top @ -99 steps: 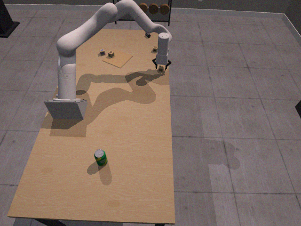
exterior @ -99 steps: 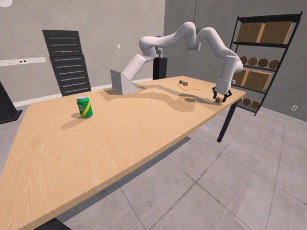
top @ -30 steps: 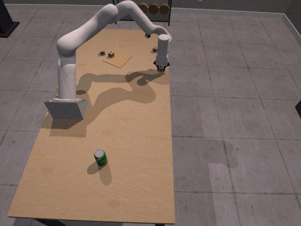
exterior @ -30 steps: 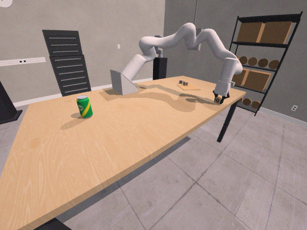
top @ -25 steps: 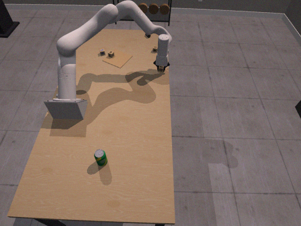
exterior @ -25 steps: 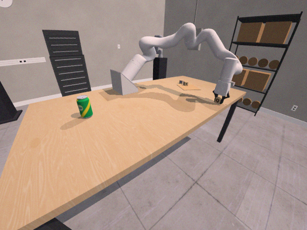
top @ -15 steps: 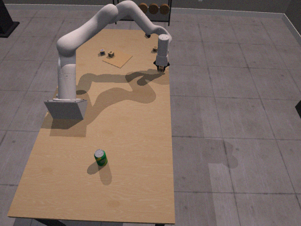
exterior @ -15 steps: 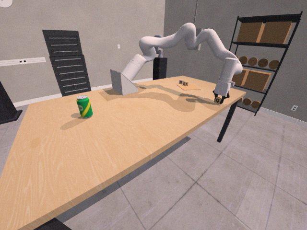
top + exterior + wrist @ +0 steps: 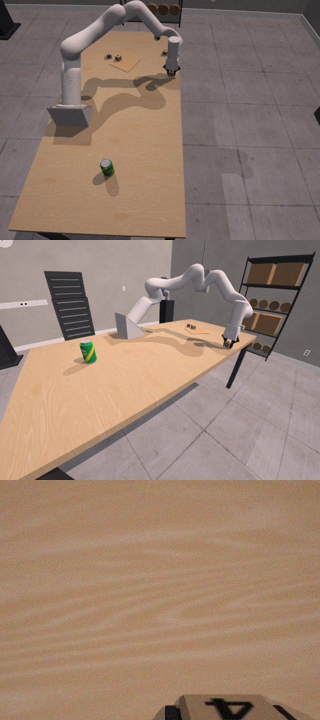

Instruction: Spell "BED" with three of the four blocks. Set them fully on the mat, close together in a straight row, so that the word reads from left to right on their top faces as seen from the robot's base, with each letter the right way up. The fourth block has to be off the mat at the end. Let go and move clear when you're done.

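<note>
The tan mat is 41 cm behind my hand, 13 cm to the left of it and 2 cm below it. From my hand the other things lie so: green can: 33 cm behind, 89 cm to the right, 4 cm above; wooden letter block: 7 cm behind, 27 cm to the left; small dark object: 16 cm behind, 52 cm to the left.
</note>
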